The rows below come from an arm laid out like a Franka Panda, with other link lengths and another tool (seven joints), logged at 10 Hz.
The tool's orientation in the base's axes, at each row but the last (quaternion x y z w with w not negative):
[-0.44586 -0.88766 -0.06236 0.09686]
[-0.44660 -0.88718 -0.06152 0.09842]
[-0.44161 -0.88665 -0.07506 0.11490]
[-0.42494 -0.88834 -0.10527 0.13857]
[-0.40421 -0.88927 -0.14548 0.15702]
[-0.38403 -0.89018 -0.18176 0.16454]
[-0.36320 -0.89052 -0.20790 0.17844]
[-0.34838 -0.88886 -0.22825 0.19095]
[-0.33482 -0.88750 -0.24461 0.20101]
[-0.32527 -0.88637 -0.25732 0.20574]
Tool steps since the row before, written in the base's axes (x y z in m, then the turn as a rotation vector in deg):
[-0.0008 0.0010 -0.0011 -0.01 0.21 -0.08]
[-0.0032 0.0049 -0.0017 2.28 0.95 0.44]
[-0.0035 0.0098 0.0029 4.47 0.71 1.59]
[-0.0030 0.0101 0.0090 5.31 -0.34 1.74]
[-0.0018 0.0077 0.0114 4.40 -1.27 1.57]
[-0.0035 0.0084 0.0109 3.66 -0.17 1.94]
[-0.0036 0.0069 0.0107 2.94 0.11 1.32]
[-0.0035 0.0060 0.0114 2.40 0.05 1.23]
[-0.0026 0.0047 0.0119 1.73 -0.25 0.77]
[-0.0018 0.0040 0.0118 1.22 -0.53 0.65]
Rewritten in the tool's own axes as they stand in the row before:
[0.0010 -0.0001 0.0014 0.15 0.11 0.12]
[0.0053 0.0003 0.0030 -0.48 2.41 -0.51]
[0.0103 0.0032 0.0000 -1.64 4.05 -1.98]
[0.0122 0.0045 -0.0049 -2.85 4.07 -2.57]
[0.0108 0.0050 -0.0071 -2.98 2.77 -2.63]
[0.0122 0.0049 -0.0053 -1.65 3.00 -2.34]
[0.0114 0.0045 -0.0050 -1.30 2.51 -1.56]
[0.0113 0.0046 -0.0055 -1.00 2.06 -1.42]
[0.0103 0.0048 -0.0063 -0.93 1.26 -1.09]
[0.0094 0.0052 -0.0065 -0.76 0.69 -1.06]

